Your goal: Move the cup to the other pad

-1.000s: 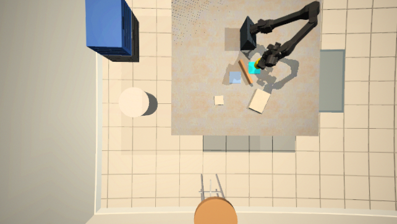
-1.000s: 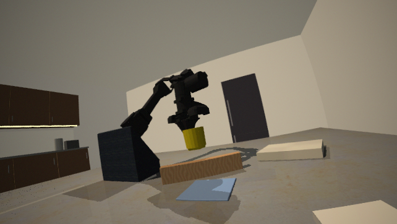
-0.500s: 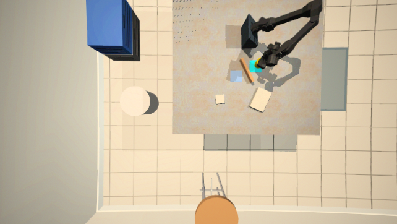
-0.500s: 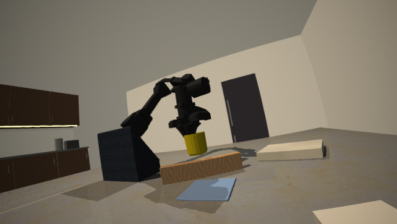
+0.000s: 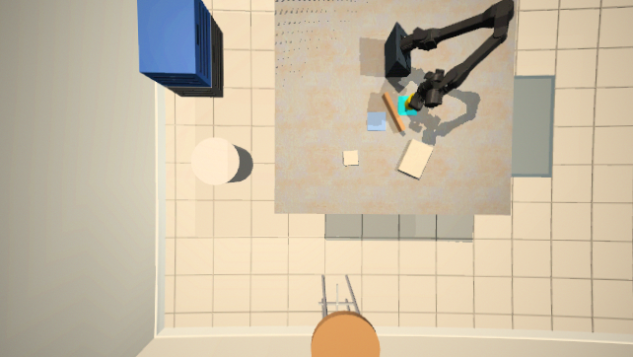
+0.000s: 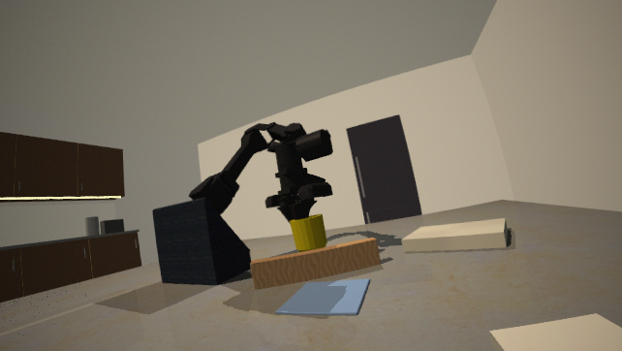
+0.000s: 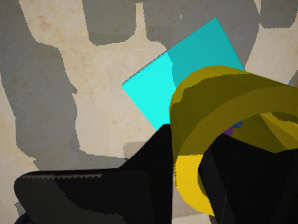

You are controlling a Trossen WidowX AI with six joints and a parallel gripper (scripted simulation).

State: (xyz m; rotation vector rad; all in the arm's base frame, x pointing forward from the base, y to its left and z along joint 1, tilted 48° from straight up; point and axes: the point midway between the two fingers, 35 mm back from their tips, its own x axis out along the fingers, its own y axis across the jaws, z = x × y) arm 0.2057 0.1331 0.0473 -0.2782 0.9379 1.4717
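My gripper tip is now 7 cm above the cyan pad, 2 cm short of it and 1 cm to the left of it. The rest, counted from my gripper tip: yellow cup (2 cm ahead, 1 cm to the right); light blue pad (17 cm to the right, 13 cm ahead, 7 cm below); wooden bar (9 cm to the right, 8 cm ahead, 5 cm below).
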